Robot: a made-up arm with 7 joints. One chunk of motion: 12 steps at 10 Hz.
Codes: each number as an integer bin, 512 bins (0 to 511) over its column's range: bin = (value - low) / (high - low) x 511, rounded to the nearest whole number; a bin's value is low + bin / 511 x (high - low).
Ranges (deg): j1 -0.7..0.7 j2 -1.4..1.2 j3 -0.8..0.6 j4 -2.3..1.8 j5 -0.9..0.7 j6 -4..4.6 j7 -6.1..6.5
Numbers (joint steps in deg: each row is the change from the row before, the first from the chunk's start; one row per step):
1: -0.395 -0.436 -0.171 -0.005 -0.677 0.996 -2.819
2: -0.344 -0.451 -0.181 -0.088 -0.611 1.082 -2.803
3: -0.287 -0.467 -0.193 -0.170 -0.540 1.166 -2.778
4: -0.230 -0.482 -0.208 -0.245 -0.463 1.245 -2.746
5: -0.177 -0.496 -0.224 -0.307 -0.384 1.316 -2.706
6: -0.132 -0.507 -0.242 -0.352 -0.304 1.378 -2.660
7: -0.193 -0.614 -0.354 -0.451 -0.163 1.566 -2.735
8: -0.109 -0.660 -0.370 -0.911 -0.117 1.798 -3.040
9: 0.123 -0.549 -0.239 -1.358 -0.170 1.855 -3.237
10: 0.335 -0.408 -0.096 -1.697 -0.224 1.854 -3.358
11: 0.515 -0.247 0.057 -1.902 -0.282 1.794 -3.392
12: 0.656 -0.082 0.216 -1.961 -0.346 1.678 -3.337
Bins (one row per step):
1: 111 189 230 286 71 297 133
2: 130 187 226 276 92 302 134
3: 151 183 222 265 115 307 135
4: 172 180 216 256 140 312 136
5: 191 178 210 248 165 316 138
6: 207 176 204 243 190 320 140
7: 185 154 163 230 235 331 136
8: 216 145 157 173 250 345 124
9: 300 167 205 117 233 348 116
10: 378 195 257 75 216 348 111
11: 443 227 313 50 197 344 110
12: 495 259 371 42 177 337 112

